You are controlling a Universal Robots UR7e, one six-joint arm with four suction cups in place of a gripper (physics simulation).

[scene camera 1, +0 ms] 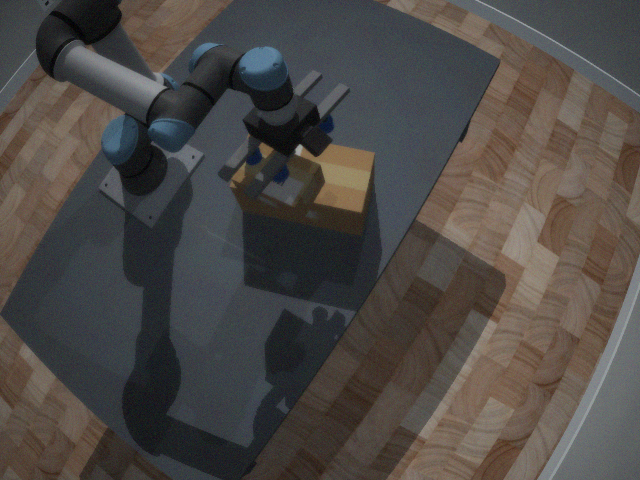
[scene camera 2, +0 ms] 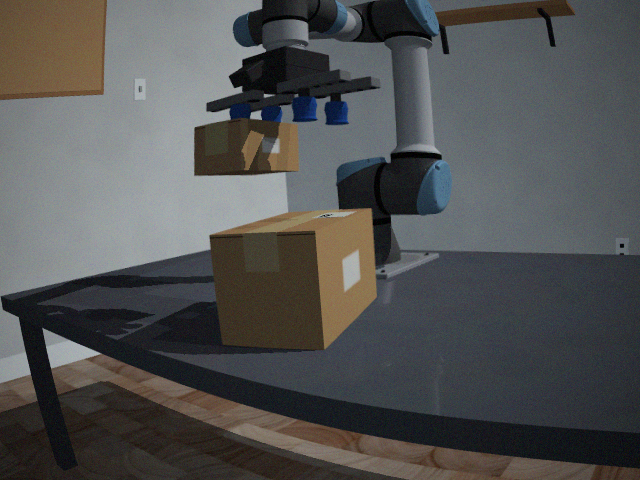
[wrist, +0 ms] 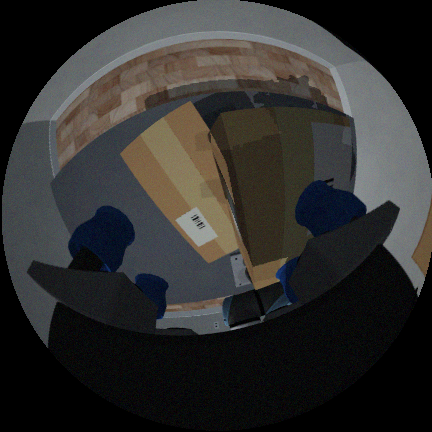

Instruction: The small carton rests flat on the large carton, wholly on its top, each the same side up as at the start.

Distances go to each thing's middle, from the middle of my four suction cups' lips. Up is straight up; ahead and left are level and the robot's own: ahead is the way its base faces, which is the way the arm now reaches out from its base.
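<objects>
There's the large carton (scene camera 2: 297, 280), which is 240 mm below my suction cup and 10 mm to the left of it. And I can see the small carton (scene camera 2: 242, 146) as well: from my suction cup it's 20 mm ahead, 70 mm to the right and 40 mm below.
</objects>
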